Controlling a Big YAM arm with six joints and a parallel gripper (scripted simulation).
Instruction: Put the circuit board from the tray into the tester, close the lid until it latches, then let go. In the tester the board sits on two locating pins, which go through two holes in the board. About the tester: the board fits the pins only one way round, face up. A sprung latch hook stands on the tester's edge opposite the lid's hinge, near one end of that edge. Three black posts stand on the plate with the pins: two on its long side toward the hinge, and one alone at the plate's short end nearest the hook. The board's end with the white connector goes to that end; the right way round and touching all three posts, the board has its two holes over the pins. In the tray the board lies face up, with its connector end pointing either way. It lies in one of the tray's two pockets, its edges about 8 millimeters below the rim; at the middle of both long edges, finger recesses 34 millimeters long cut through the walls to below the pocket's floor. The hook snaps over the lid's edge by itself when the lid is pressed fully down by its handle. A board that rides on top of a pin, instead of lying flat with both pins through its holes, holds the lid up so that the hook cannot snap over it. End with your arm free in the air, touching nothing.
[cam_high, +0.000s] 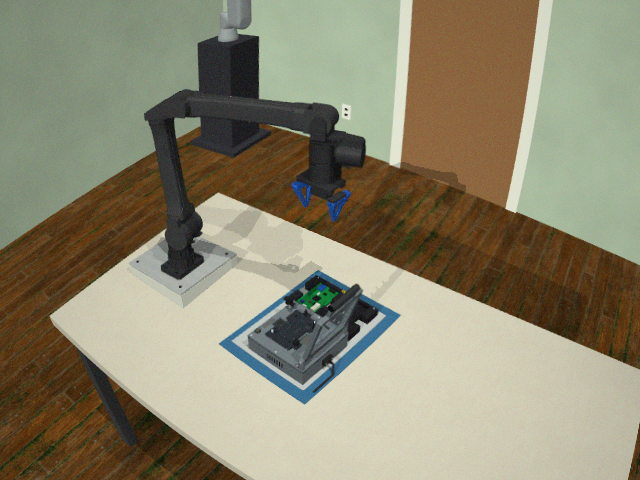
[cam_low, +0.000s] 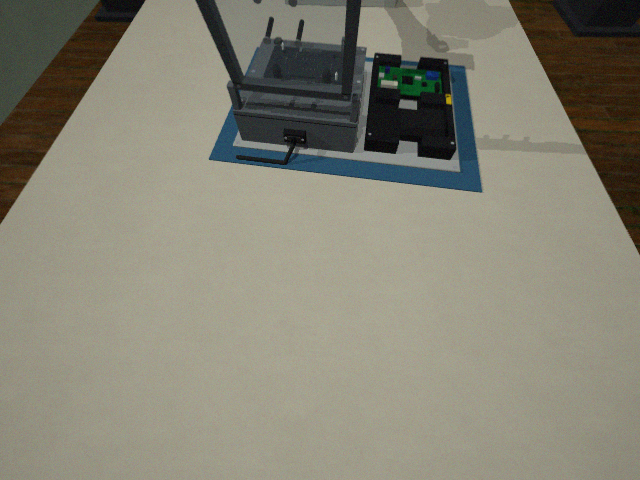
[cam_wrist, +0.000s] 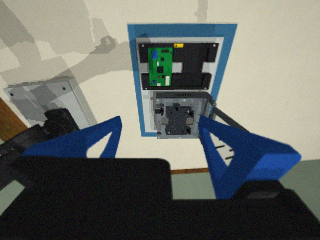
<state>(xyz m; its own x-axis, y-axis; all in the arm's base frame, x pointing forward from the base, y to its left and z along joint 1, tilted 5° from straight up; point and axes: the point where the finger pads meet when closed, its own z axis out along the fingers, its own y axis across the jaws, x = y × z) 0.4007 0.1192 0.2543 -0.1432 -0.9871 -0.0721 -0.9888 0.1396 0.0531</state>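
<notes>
My gripper is now 29 cm above the green circuit board. From my hand the other things lie so: tester lid: 16 cm ahead, 19 cm to the right, 12 cm below.
</notes>
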